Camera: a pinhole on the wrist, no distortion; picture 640 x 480 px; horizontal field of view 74.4 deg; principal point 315.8 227.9 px. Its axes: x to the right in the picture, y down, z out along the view. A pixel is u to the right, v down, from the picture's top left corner.
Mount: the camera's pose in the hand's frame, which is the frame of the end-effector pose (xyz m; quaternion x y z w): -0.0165 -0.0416 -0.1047 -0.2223 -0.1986 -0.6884 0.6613
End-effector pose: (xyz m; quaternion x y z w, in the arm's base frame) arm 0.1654 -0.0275 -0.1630 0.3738 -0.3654 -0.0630 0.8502
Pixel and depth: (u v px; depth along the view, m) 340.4 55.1 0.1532
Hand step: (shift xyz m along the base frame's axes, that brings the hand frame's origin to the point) -0.0781 0.0405 -0.0014
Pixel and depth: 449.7 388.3 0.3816
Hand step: -0.0924 -0.1672 0.2529
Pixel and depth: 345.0 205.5 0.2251
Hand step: -0.0859 0.0071 0.0800
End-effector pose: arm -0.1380 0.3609 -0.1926 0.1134 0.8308 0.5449 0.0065
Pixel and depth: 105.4 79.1 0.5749
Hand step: 0.3059 0.3541 0.3746
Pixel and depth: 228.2 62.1 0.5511
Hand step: 0.3074 0.3627 0.2002
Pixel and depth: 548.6 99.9 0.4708
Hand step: 0.2035 0.3701 -0.1756
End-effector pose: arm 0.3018 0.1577 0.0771 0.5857 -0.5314 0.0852 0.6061
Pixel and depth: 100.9 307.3 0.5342
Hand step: -0.3974 -0.0577 0.3383
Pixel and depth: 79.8 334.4 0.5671
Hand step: -0.4177 -0.0654 0.4051
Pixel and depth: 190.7 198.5 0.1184
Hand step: -0.0329 0.0479 0.0269
